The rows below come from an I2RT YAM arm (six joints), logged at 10 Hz.
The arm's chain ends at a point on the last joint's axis. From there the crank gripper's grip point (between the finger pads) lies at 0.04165 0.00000 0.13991 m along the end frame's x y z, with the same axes.
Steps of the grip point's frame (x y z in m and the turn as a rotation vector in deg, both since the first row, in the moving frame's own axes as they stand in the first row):
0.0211 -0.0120 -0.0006 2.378 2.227 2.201
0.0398 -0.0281 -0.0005 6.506 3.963 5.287
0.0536 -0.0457 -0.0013 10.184 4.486 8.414
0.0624 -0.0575 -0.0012 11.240 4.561 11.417
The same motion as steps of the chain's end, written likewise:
0.0156 -0.0079 0.0012 2.378 2.227 2.201
0.0297 -0.0167 0.0034 6.506 3.963 5.287
0.0415 -0.0282 0.0040 10.184 4.486 8.414
0.0497 -0.0400 0.0044 11.240 4.561 11.417

